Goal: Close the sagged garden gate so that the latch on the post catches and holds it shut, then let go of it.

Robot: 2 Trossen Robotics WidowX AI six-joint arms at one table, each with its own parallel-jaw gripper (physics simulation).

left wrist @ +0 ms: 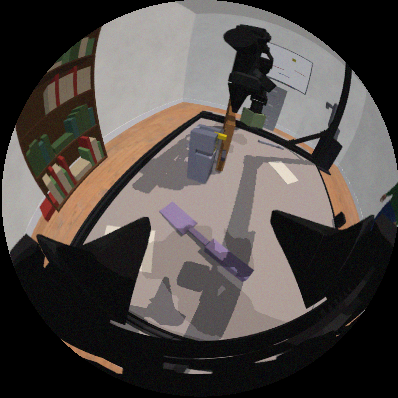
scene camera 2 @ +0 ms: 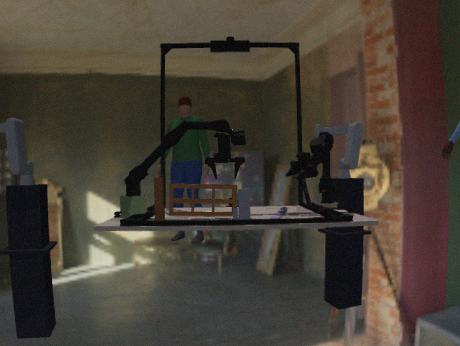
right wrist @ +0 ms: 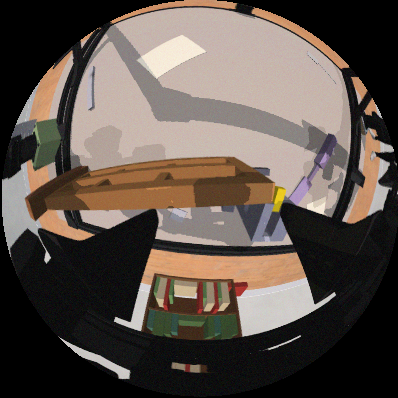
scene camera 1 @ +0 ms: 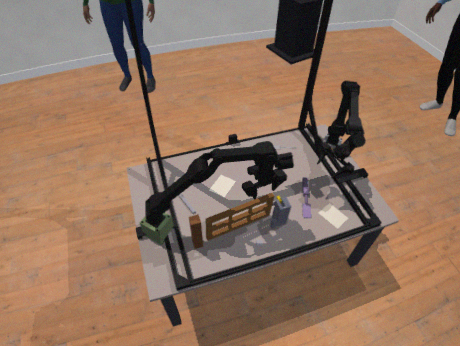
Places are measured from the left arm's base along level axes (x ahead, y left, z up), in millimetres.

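Where they show: left gripper, between the fingertips: [left wrist: 212,220] [scene camera 2: 291,177] [right wrist: 372,201] [scene camera 1: 324,170]; right gripper, between the fingertips: [left wrist: 233,108] [scene camera 2: 225,178] [right wrist: 221,212] [scene camera 1: 263,194]; left arm's base, origin of its link: [scene camera 2: 326,202] [scene camera 1: 332,140]; right arm's base, origin of its link: [left wrist: 254,110] [scene camera 2: 133,195] [right wrist: 33,146] [scene camera 1: 155,219].
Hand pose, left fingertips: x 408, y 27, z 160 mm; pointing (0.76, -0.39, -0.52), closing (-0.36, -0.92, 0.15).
Note:
Things, the pixels of their top centre, and the offset from my left fingertips. "pt": a spot on its surface instead.
- brown slatted gate, centre of its top: [right wrist: 134,235] [left wrist: 220,105] [scene camera 1: 251,209] [scene camera 2: 209,183] dx +344, dy -214, dz -18 mm
- brown hinge post, a spot on its surface: [scene camera 1: 196,232] pt dx +527, dy -371, dz -54 mm
- grey latch post, a spot on its surface: [left wrist: 201,160] pt dx +201, dy -98, dz -118 mm
- yellow latch piece, a spot on its surface: [right wrist: 279,199] [left wrist: 220,134] [scene camera 1: 279,198] pt dx +206, dy -137, dz -52 mm
- purple paddle-shaped piece, centre of its top: [left wrist: 204,235] [right wrist: 320,171] [scene camera 2: 279,209] [scene camera 1: 306,194] dx +45, dy -39, dz -156 mm
- thin grey rod, centre of its top: [right wrist: 88,85] [scene camera 1: 185,201] [left wrist: 271,143] dx +343, dy -551, dz -178 mm
The brown slatted gate [scene camera 1: 208,228] [scene camera 2: 202,185] [left wrist: 226,145] [right wrist: 165,196] stands upright between the brown hinge post [scene camera 1: 196,232] [scene camera 2: 159,198] and the grey latch post [scene camera 1: 281,216] [scene camera 2: 244,202] [left wrist: 201,160]. Its free end is close beside the yellow latch piece [scene camera 1: 279,199] [left wrist: 221,135] [right wrist: 279,199]; I cannot tell whether they engage. My right gripper [scene camera 1: 262,190] [scene camera 2: 226,177] [right wrist: 221,212] is open and empty, pointing down above the gate's free-end half. My left gripper [left wrist: 212,220] is open and empty, away from the gate at the right of scene camera 1.
A purple paddle-shaped piece [scene camera 1: 306,211] [left wrist: 179,217] [right wrist: 301,190] lies right of the latch post. Cream sheets [scene camera 1: 222,186] [scene camera 1: 333,216] and a thin grey rod [scene camera 1: 188,203] [right wrist: 91,90] lie on the table. A green block [scene camera 1: 159,229] [scene camera 2: 133,205] is at the right arm's base.

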